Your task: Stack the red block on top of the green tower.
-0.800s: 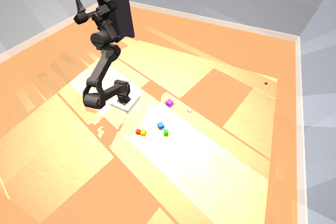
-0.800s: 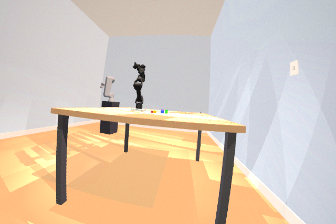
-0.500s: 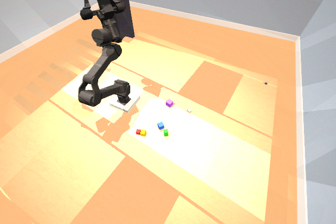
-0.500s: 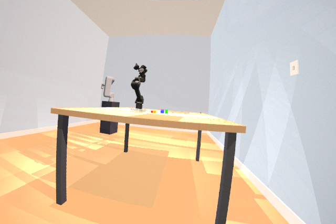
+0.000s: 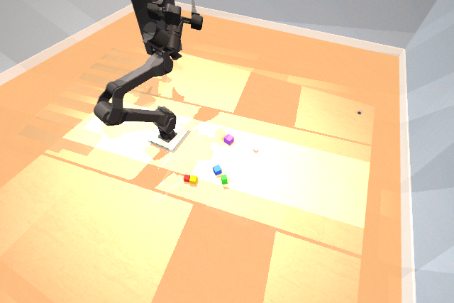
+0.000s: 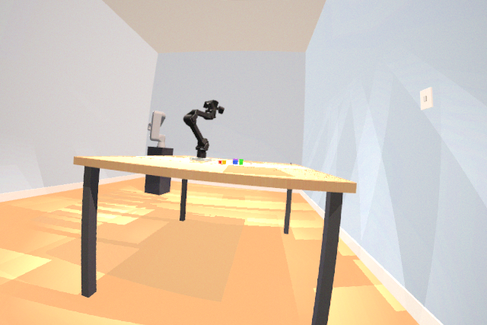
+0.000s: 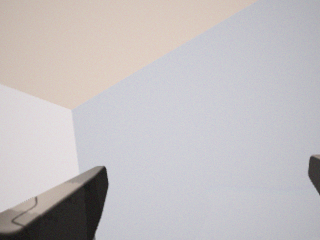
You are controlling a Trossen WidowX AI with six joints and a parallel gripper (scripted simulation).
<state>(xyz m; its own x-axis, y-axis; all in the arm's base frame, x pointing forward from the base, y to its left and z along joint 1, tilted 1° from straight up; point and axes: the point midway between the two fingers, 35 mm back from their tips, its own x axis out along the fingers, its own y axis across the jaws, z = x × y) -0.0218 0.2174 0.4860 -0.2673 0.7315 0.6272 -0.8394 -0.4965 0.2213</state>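
My gripper tip is now 520 mm above the red block, 370 mm to the left of it and 240 mm short of it. Also, from my gripper tip: blue block (510 mm below, 320 mm ahead, 280 mm to the right); purple block (510 mm below, 280 mm ahead, 120 mm to the right); yellow block (510 mm below, 360 mm to the right, 260 mm ahead).
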